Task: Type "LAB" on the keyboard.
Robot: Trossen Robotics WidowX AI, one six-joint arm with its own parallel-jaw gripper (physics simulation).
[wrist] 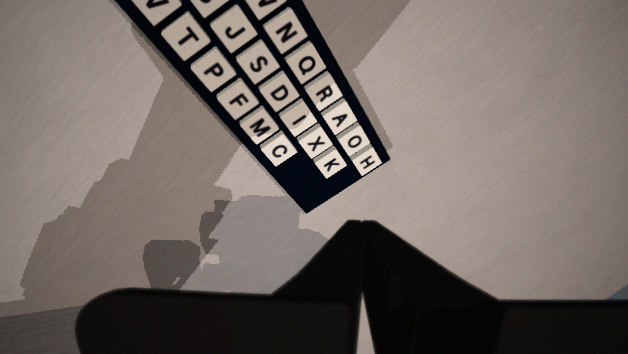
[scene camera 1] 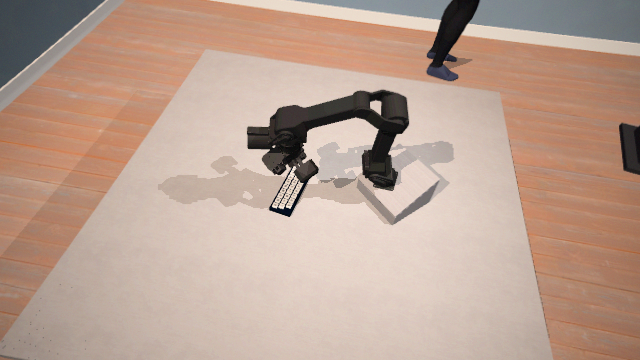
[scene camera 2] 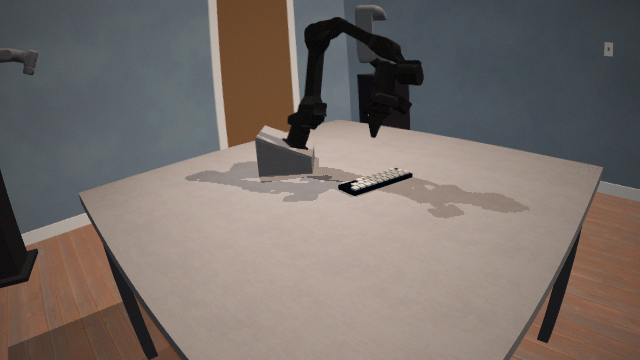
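Where they show: gripper, between the fingertips: (wrist: 360, 234) (scene camera 1: 293, 159) (scene camera 2: 373, 137); arm's base, origin of its link: (scene camera 1: 385, 179) (scene camera 2: 294, 144).
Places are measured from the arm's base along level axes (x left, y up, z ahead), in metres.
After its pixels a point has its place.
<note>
The dark blue keyboard (scene camera 1: 288, 192) @(x 0.136, y -0.059, z 0.272 m) (scene camera 2: 376, 181) @(x 0.083, y -0.058, z 0.299 m) (wrist: 272, 97) @(x 0.091, y -0.059, z 0.268 m) with several white letter keys lies flat on the table. In the wrist view, its far part is cut off at the top edge. The A key (wrist: 340, 119) @(x 0.056, y -0.058, z 0.295 m) shows in the right-hand row, between R and O. No legible L or B key shows there. My gripper (scene camera 2: 373, 134) @(x 0.093, y 0.054, z 0.275 m) (wrist: 360, 234) @(x 0.093, y 0.054, z 0.275 m) is shut and empty, with its fingertips together. It points down and hangs above the table, clear of the keys. In the wrist view, the tips appear just below the keyboard's near end, by K and H. In scene camera 1, the tips are hard to make out.
My arm stands on a grey wedge-shaped base (scene camera 1: 400, 187) @(x 0.015, y 0.006, z -0.051 m) (scene camera 2: 285, 159) @(x -0.056, y -0.027, z 0.044 m) beside the keyboard on the pale table (scene camera 1: 250, 280) @(x 0.437, y -0.074, z 0.237 m) (scene camera 2: 325, 260) @(x -0.216, y -0.075, z 0.537 m). Arm shadows cross the tabletop. A person's legs (scene camera 1: 452, 32) show past the table's far edge. A grey robot arm (scene camera 2: 365, 37) @(x 0.149, y 0.323, z 0.191 m) stands in the background.
</note>
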